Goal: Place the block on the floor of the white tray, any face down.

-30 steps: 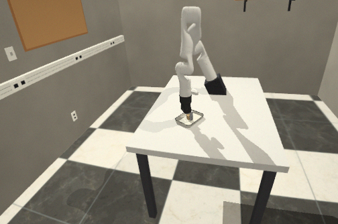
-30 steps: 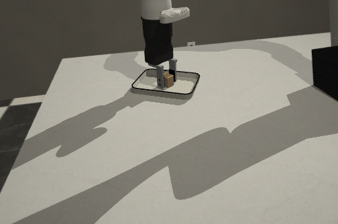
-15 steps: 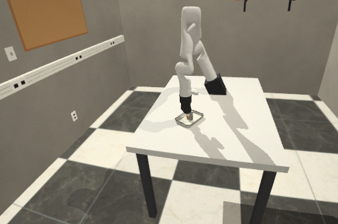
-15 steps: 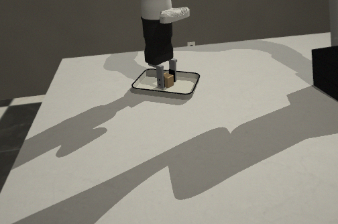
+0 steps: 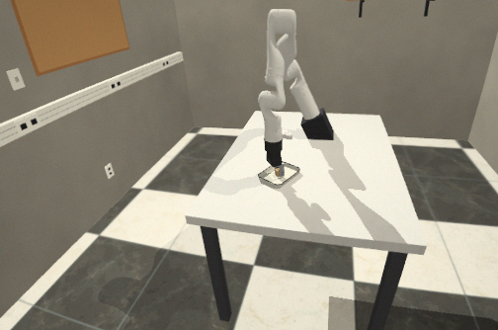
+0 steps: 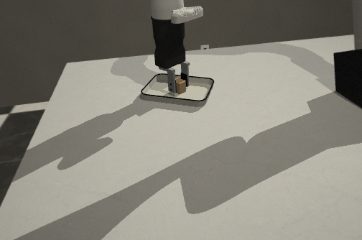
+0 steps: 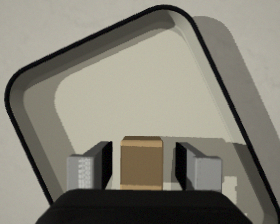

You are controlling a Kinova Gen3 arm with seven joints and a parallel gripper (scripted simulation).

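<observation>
The tan block is 10 mm below my hand. The rest, counted from my hand: white tray: 20 mm below.
</observation>
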